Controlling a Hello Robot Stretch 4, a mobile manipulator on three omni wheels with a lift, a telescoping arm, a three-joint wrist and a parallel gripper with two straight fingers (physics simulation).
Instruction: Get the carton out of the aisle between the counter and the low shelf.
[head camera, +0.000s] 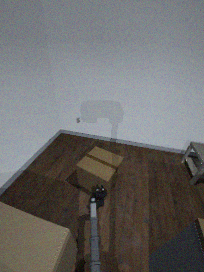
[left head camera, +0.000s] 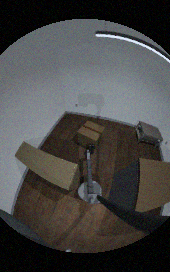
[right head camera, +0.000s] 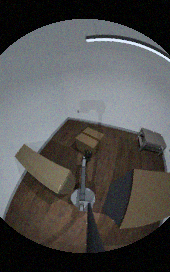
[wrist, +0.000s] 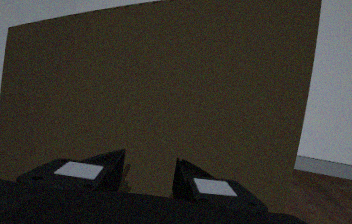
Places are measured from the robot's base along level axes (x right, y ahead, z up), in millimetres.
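Where they show: gripper, fingertip midpoint: (head camera: 99, 185) (left head camera: 90, 142) (right head camera: 88, 149) (wrist: 149, 168).
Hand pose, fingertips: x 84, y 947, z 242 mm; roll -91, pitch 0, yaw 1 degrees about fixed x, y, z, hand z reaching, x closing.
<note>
Each offset is from my fingertips to the top centre of the thing. "*": to the spot under its first point. Level surfaces: height alone.
The carton @(dy +269, dx +29, dz +138 mm) (head camera: 95, 169) (left head camera: 90, 134) (right head camera: 89, 140) is a tan box with a darker tape strip. It sits upright on the floor beyond the far ends of the low shelf @(dz +341 mm) (head camera: 35, 237) (left head camera: 47, 167) (right head camera: 42, 170) on the left and the counter (head camera: 177, 250) (left head camera: 155, 185) (right head camera: 147, 197) on the right. My gripper (head camera: 100, 189) (left head camera: 90, 146) (right head camera: 88, 153) is at its near side, with the arm extended. In the wrist view, the carton's flat face @(* dy +7, dx +4, dz +62 mm) (wrist: 165, 90) fills most of the picture, and my gripper (wrist: 149, 168) is open in front of it, with nothing between the fingers. Whether the fingertips touch it I cannot tell.
A small grey table (head camera: 196, 162) (left head camera: 149, 131) (right head camera: 152, 140) stands at the right by the far wall. The far wall (head camera: 150, 100) rises behind the carton, and its baseboard @(* dy +1073, dx +825, dz -207 mm) (head camera: 135, 143) meets the left wall in a corner. The low shelf and the counter flank my arm.
</note>
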